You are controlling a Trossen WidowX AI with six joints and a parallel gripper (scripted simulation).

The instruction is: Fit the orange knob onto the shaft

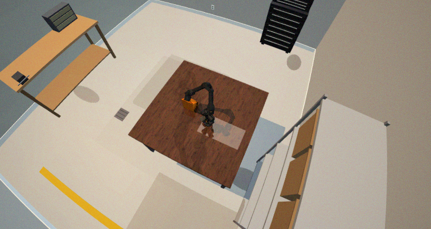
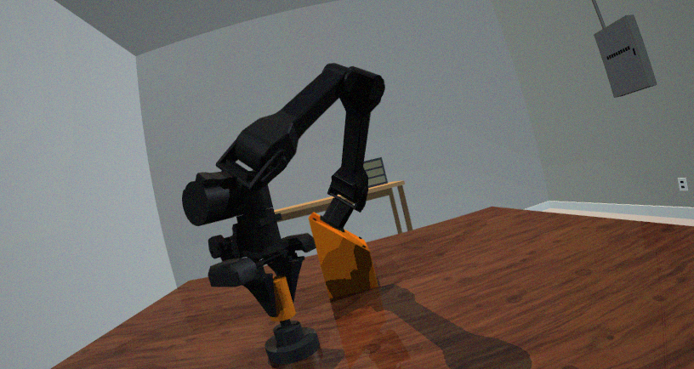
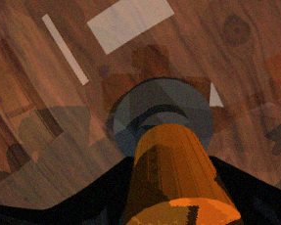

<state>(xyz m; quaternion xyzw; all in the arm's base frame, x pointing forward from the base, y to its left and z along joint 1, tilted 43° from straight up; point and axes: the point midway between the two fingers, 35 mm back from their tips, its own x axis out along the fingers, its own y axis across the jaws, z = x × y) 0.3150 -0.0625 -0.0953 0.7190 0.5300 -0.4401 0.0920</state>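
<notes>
Now: the orange knob 20 mm above my gripper tip. Round my gripper tip: dark pedestal 40 mm below.
</notes>
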